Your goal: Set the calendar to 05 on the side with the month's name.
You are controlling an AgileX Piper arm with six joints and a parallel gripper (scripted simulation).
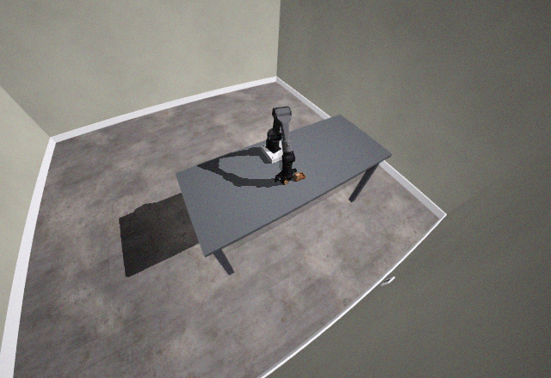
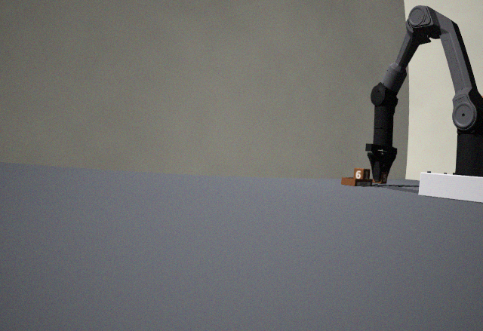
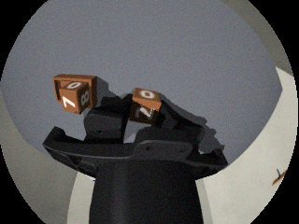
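Now: the cube right at my hand. The rest, counted from my hand: brown calendar tray: 11 cm to the left, 3 cm ahead, 1 cm below.
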